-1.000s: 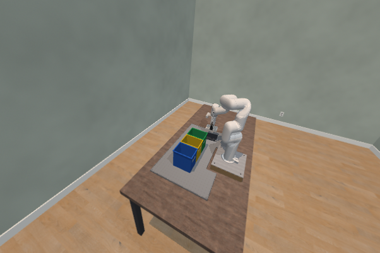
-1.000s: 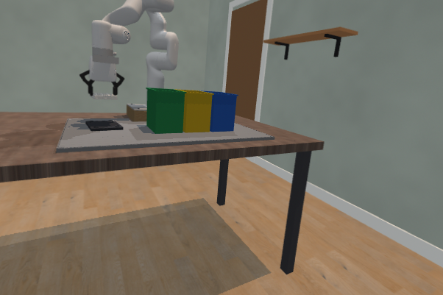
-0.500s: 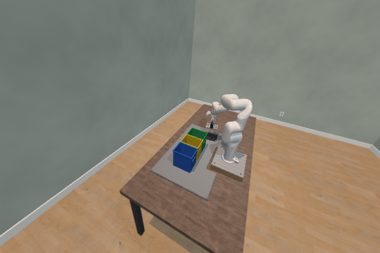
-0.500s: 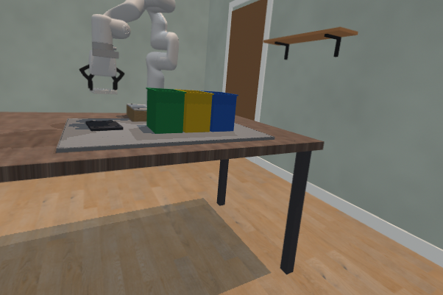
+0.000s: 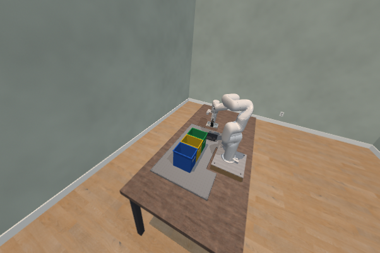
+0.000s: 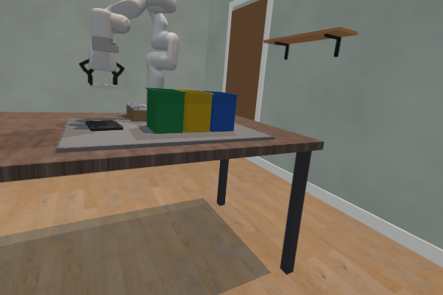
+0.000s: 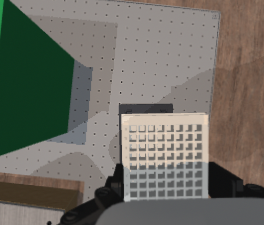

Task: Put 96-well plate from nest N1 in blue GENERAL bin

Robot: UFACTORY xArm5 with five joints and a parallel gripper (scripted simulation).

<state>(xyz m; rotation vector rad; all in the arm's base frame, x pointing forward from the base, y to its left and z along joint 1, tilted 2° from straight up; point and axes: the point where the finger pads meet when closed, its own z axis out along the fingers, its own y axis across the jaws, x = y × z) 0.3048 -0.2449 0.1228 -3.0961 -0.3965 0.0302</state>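
Now: the blue bin 510 mm to the left of my hand, 100 mm below it and 10 mm ahead of it. From my hand the other things lie so: plate nest N1: 180 mm below; then green bin: 250 mm to the left, 100 mm below, 50 mm ahead; then white 96-well plate: 10 mm below.
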